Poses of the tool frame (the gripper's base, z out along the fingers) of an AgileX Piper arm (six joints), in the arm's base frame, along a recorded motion.
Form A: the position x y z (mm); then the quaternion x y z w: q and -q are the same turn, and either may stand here.
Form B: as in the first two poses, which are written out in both.
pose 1, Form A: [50.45, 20.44, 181.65, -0.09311, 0.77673, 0.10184, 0.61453]
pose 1, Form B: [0.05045, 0.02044, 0.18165, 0.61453, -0.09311, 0.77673, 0.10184]
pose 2, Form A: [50.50, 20.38, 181.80, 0.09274, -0.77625, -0.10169, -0.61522]
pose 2, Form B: [0.05050, 0.02038, 0.18180, 0.61522, -0.09274, 0.77625, 0.10169]
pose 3, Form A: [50.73, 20.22, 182.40, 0.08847, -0.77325, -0.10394, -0.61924]
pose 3, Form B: [0.05073, 0.02022, 0.18240, 0.61924, -0.08847, 0.77325, 0.10394]
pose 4, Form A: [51.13, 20.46, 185.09, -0.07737, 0.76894, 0.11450, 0.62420]
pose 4, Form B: [0.05113, 0.02046, 0.18509, 0.62420, -0.07737, 0.76894, 0.11450]
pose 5, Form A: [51.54, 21.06, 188.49, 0.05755, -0.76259, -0.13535, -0.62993]
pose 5, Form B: [0.05154, 0.02106, 0.18849, 0.62993, -0.05755, 0.76259, 0.13535]
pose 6, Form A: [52.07, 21.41, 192.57, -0.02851, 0.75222, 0.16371, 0.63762]
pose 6, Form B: [0.05207, 0.02141, 0.19257, 0.63762, -0.02851, 0.75222, 0.16371]
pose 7, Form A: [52.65, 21.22, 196.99, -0.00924, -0.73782, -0.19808, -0.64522]
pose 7, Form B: [0.05265, 0.02122, 0.19699, 0.64522, 0.00924, 0.73782, 0.19808]
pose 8, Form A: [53.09, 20.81, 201.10, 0.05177, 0.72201, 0.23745, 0.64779]
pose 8, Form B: [0.05309, 0.02081, 0.20110, 0.64779, 0.05177, 0.72201, 0.23745]
